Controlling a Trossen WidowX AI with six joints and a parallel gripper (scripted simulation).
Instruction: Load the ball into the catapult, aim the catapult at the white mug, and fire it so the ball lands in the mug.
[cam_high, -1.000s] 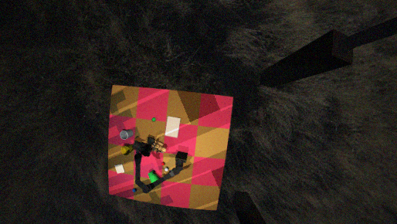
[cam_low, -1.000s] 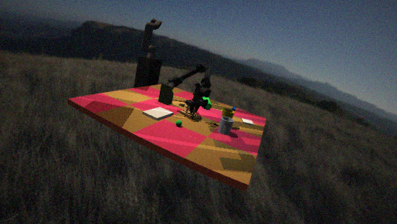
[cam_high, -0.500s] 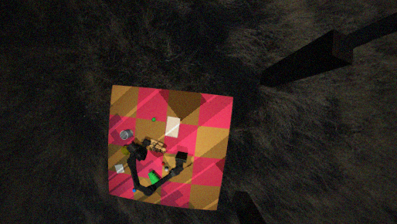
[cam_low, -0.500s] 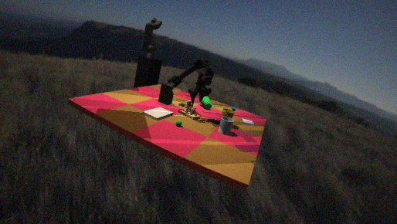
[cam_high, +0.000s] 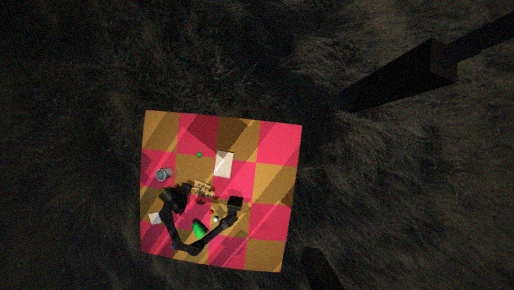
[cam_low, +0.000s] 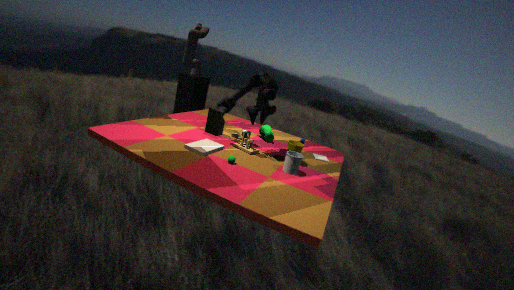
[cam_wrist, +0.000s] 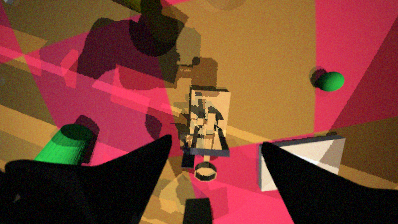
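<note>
Right now the red ball is 190 mm to the left of my gripper tip, 150 mm below it and 150 mm behind it. The rest, counted from my gripper tip: yellow object (220 mm ahead, 140 mm below, 100 mm to the left); then green ball (250 mm to the right, 150 mm below, 30 mm ahead); then wooden catapult (120 mm below, 70 mm behind, 30 mm to the left).
</note>
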